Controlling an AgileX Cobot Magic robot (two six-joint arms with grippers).
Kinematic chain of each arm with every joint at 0, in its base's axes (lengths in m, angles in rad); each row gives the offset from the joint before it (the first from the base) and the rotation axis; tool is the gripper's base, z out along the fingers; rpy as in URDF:
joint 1: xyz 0 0 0.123 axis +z
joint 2: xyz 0 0 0 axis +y
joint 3: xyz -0.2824 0 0.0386 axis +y
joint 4: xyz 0.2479 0 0.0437 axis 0.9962 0 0.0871
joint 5: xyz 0 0 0 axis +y
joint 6: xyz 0.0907 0 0.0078 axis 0.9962 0 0.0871
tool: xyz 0 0 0 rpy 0 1.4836 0
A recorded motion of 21 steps. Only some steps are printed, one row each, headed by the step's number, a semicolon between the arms.
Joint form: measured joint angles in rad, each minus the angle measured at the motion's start. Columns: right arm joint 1, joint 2, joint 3, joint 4, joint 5, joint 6; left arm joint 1, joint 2, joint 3, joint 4, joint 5, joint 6.
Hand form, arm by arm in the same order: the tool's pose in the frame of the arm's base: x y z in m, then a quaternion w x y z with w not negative. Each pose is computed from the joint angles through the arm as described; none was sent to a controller.
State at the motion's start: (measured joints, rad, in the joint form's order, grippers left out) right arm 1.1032 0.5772 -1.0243 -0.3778 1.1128 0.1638; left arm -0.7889 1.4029 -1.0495 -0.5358 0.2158 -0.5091
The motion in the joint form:
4: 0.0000 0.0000 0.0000 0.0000 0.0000 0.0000; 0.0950 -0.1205 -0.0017 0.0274 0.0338 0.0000
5: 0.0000 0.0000 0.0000 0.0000 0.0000 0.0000; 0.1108 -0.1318 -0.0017 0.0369 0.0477 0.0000
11: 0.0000 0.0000 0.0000 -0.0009 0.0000 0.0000; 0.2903 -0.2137 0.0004 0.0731 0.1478 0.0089
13: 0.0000 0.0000 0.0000 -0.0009 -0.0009 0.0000; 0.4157 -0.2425 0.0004 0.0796 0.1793 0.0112
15: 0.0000 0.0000 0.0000 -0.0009 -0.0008 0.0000; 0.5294 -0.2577 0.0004 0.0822 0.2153 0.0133
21: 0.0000 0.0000 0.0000 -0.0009 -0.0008 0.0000; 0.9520 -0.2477 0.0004 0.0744 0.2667 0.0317
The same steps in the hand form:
4: 0.0550 0.0420 0.4111 0.48792 -0.38457 0.77348 0.12556; 0.2178 -0.1955 0.3582 0.33725 -0.09319 0.81708 -0.45822
5: 0.0550 0.0420 0.4111 0.48792 -0.38457 0.77348 0.12556; 0.2181 -0.1904 0.3604 0.34129 -0.09411 0.81754 -0.45420
11: 0.0550 0.0420 0.4111 0.48815 -0.38453 0.77342 0.12518; 0.2263 -0.1398 0.3746 0.37751 -0.13574 0.81559 -0.41699
13: 0.0550 0.0420 0.4112 0.48847 -0.38451 0.77319 0.12540; 0.2338 -0.1082 0.3797 0.40213 -0.17832 0.80749 -0.39300
15: 0.0550 0.0420 0.4112 0.48843 -0.38451 0.77322 0.12538; 0.2391 -0.0808 0.3808 0.41563 -0.21828 0.80262 -0.36798
21: 0.0550 0.0420 0.4112 0.48843 -0.38451 0.77322 0.12538; 0.2520 0.0224 0.3747 0.45953 -0.37779 0.75720 -0.26975

